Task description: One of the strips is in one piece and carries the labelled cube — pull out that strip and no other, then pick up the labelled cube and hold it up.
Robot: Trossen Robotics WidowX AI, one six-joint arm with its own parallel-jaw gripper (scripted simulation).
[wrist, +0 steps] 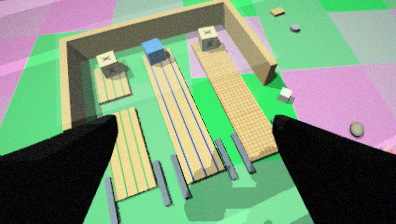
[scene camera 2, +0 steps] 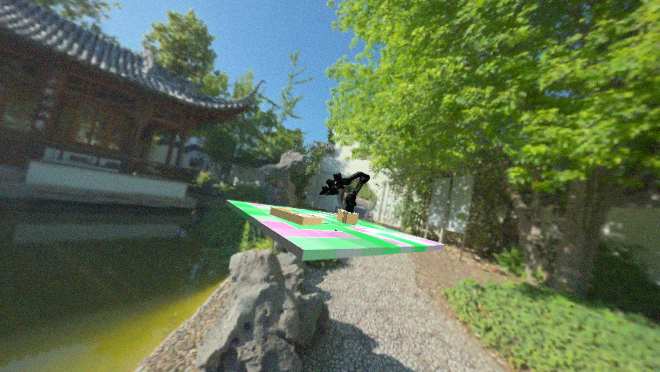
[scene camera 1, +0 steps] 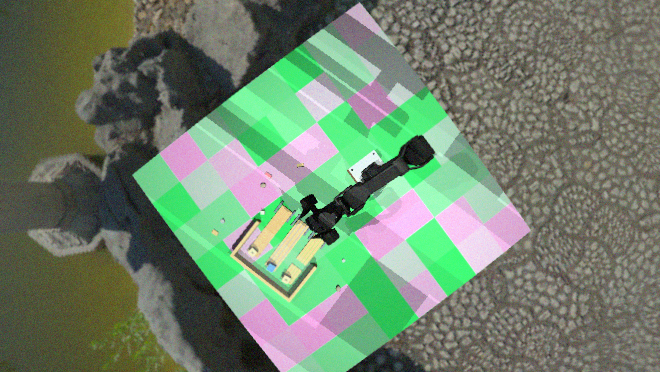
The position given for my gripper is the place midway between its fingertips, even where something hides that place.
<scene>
My gripper (scene camera 1: 305, 228) is open and holds nothing.
My gripper is seen too in the wrist view (wrist: 196, 123).
</scene>
